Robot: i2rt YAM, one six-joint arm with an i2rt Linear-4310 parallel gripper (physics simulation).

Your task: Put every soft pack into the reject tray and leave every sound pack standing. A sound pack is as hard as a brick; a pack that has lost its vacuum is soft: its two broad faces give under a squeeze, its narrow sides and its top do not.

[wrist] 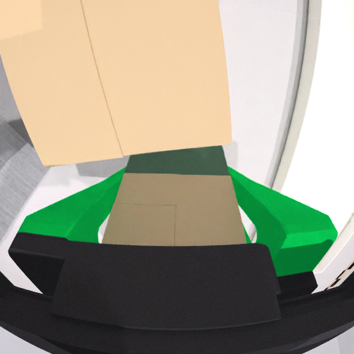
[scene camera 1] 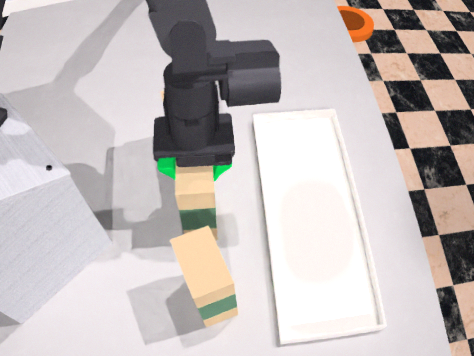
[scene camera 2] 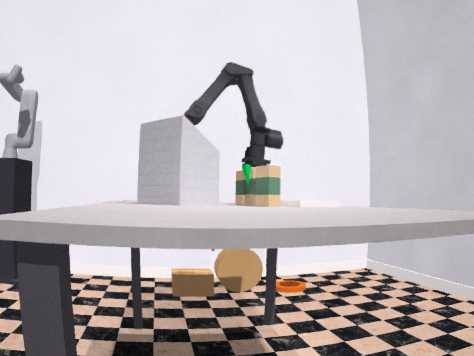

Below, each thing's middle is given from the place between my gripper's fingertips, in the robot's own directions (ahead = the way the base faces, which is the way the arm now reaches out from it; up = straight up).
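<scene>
I find the white reject tray (scene camera 1: 325,285) 18 cm ahead of my hand. The tray is also 1 cm to the right of my hand, and 7 cm below it.
</scene>
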